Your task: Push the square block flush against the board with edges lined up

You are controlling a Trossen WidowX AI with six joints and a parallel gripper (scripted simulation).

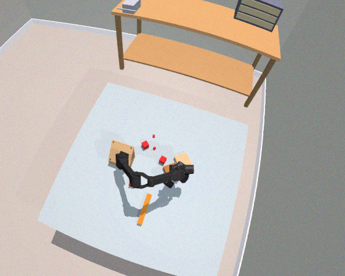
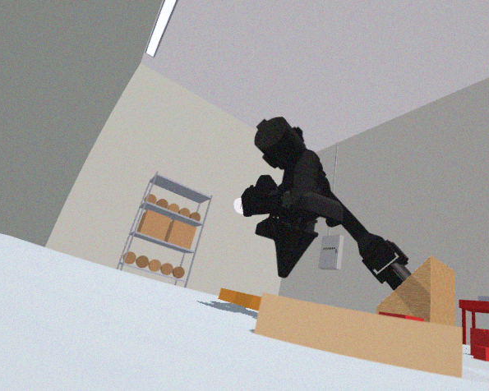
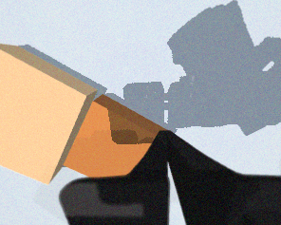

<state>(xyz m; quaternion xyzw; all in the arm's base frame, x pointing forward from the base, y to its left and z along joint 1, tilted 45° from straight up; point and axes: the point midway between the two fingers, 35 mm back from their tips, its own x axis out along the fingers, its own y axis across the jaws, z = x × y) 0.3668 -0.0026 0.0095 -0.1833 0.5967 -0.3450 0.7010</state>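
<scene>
Right now my gripper tip is 6 cm to the right of the orange square block, 5 cm above it and 3 cm past it. From my gripper tip the other things lie so: orange board: 26 cm to the right, 11 cm behind, 5 cm below; pale tan slab: 15 cm to the left, 5 cm below, 4 cm ahead.
</scene>
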